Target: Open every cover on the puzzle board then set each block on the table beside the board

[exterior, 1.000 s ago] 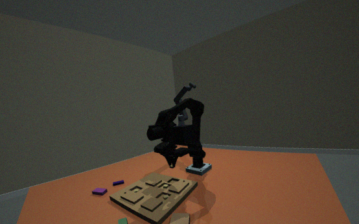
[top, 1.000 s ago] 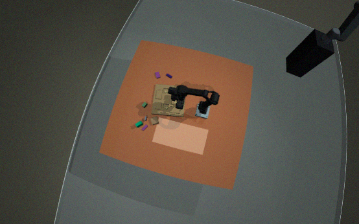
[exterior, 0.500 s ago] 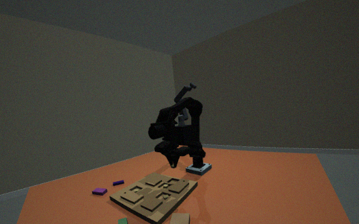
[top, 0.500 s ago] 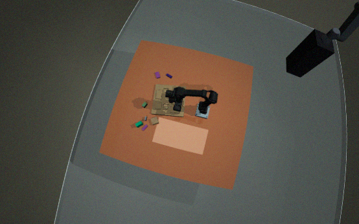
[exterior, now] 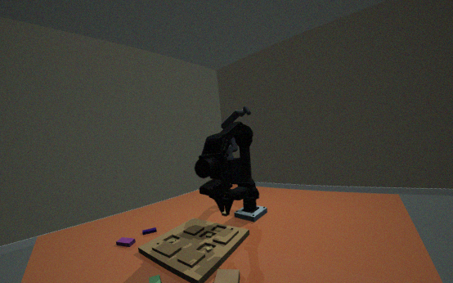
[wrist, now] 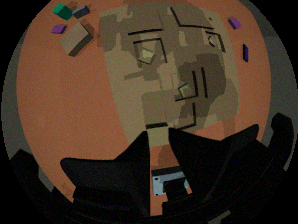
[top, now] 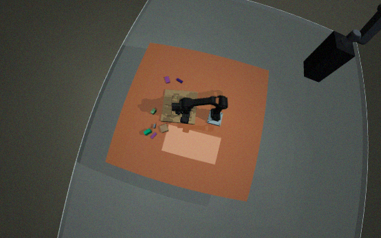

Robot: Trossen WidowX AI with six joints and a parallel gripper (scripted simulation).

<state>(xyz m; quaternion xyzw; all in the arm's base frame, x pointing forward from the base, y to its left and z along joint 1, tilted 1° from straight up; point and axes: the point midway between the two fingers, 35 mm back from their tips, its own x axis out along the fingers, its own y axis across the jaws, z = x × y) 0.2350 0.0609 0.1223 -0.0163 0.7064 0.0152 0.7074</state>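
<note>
The tan puzzle board lies 100 mm ahead of my gripper tip, 90 mm below it and 70 mm to the right of it. Round my gripper tip: dark purple block 330 mm to the right, 160 mm ahead, 110 mm below.
</note>
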